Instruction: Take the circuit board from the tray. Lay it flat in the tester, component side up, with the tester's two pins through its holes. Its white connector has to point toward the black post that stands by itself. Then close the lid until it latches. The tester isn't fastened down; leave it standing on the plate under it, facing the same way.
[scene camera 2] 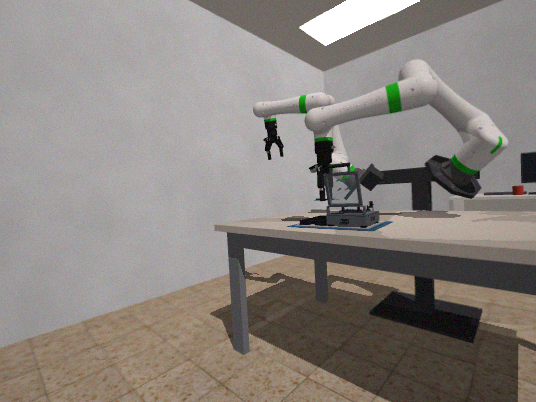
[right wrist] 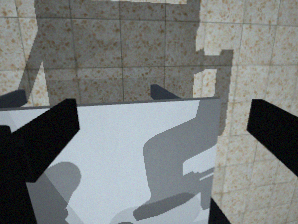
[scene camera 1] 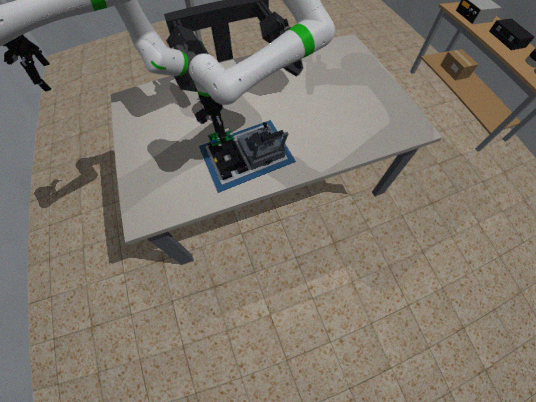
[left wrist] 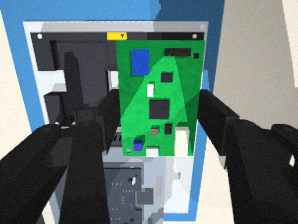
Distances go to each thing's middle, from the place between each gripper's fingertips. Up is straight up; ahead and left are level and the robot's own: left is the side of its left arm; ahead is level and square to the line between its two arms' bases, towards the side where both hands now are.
Now: the green circuit board (left wrist: 159, 81) 20 mm below my left hand. Also, from my left hand: black tray (scene camera 1: 237, 160): 50 mm ahead, 10 mm to the left, 120 mm below; then clear lid (scene camera 2: 343, 189): 140 mm ahead, 210 mm to the left, 40 mm above.
Right now my right hand (scene camera 1: 47, 77) is 71 cm to the right of the green circuit board, 32 cm above it and 27 cm short of it. From my right hand the other things lie so: black tray 72 cm to the left, 42 cm below, 32 cm ahead; then clear lid 92 cm to the left, 41 cm ahead, 26 cm below.
